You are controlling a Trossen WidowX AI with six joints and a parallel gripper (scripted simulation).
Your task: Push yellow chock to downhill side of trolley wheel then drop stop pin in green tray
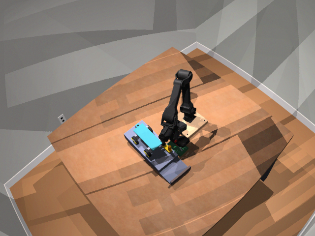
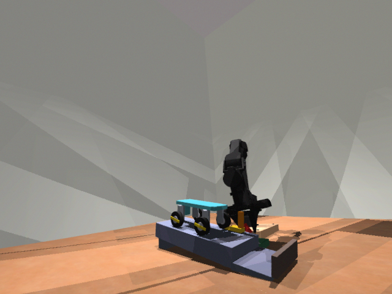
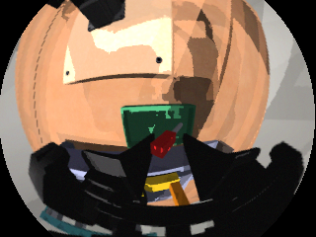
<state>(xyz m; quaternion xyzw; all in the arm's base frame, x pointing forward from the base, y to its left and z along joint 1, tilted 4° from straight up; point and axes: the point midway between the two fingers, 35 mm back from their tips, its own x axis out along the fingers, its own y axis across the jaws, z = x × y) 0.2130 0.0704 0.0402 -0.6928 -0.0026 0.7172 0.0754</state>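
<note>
The green tray lies 10 mm to the right of my gripper tip and 50 mm below it. From my gripper tip the other things lie so: dark stop wall (150 mm ahead, 140 mm to the left, 10 mm below); then yellow chock (70 mm ahead, 20 mm to the right, 40 mm above); then trolley (100 mm ahead, 130 mm to the right, 70 mm above).
</note>
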